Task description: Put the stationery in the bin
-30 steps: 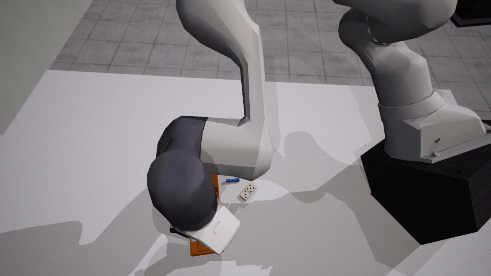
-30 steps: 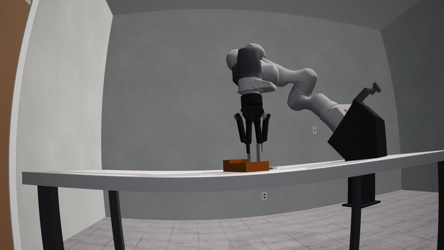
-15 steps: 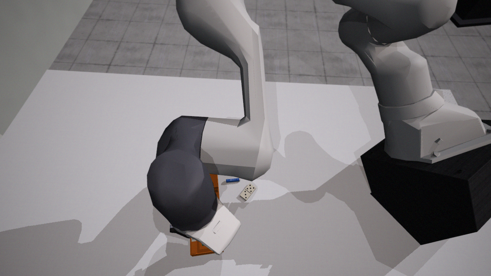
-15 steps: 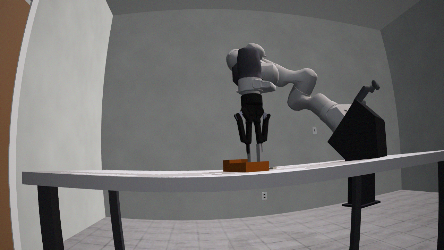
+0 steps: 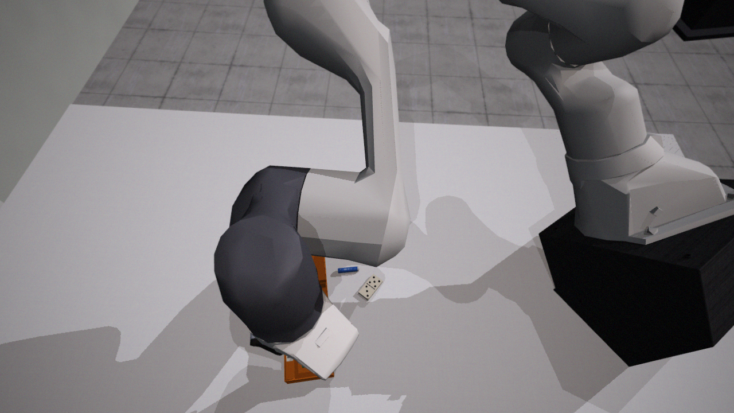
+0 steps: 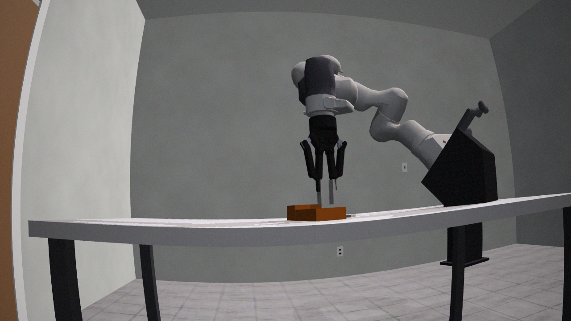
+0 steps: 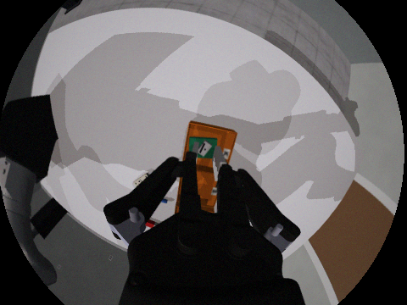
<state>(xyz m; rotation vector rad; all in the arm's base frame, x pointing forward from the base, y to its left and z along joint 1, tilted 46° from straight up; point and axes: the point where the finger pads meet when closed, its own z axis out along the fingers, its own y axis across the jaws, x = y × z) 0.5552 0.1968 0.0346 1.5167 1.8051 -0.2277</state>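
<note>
My hand is 50 mm above the grey metal thing. From my hand the other things lie so: white domino 120 mm behind, 120 mm to the right, 70 mm below; tray 10 mm ahead, 90 mm to the right, 50 mm below; green pad 60 mm below.
</note>
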